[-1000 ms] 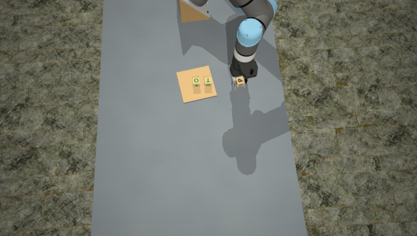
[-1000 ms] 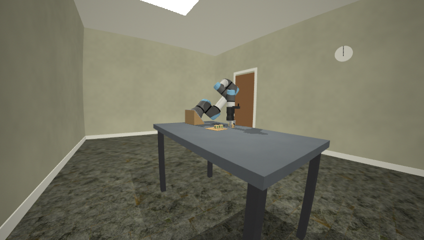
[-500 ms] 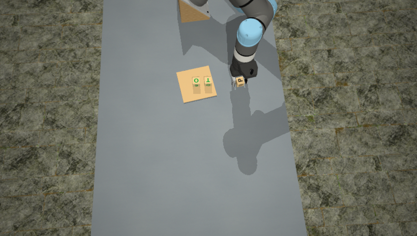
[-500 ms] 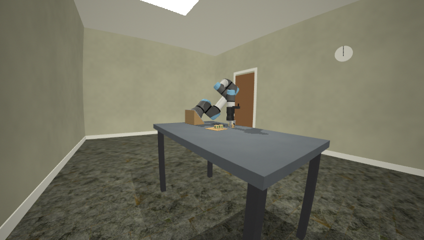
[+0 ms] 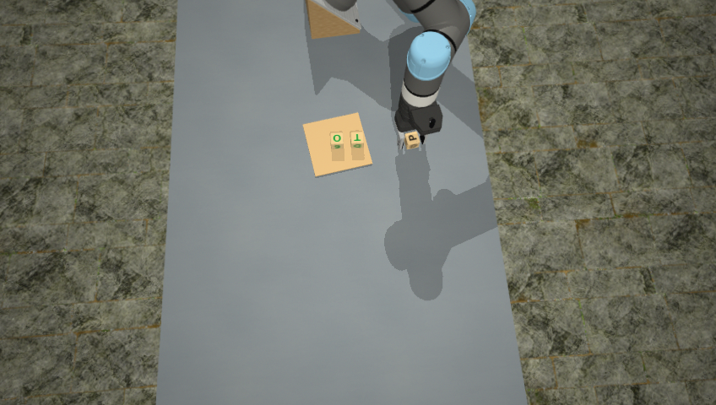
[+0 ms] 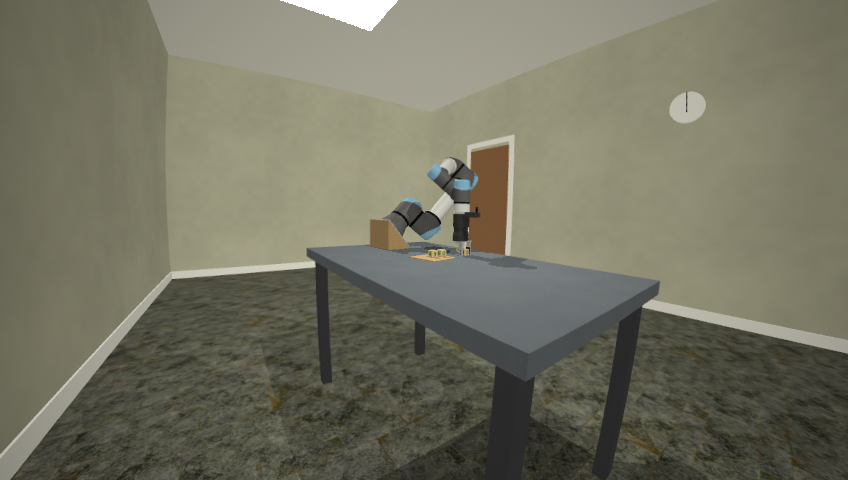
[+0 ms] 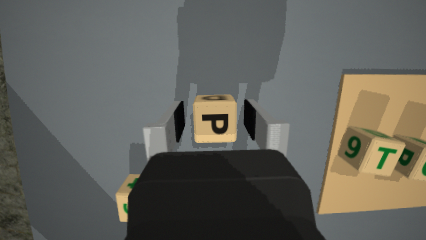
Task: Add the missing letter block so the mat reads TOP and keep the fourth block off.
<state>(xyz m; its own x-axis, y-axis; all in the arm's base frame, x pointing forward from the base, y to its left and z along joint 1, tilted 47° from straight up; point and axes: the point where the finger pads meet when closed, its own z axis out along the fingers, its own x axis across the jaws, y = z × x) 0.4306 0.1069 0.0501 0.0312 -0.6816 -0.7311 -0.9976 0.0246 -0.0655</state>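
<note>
The o block is 3 cm behind my hand and 18 cm to the right of it. The rest, counted from my hand: t block 3 cm behind, 13 cm to the right.
</note>
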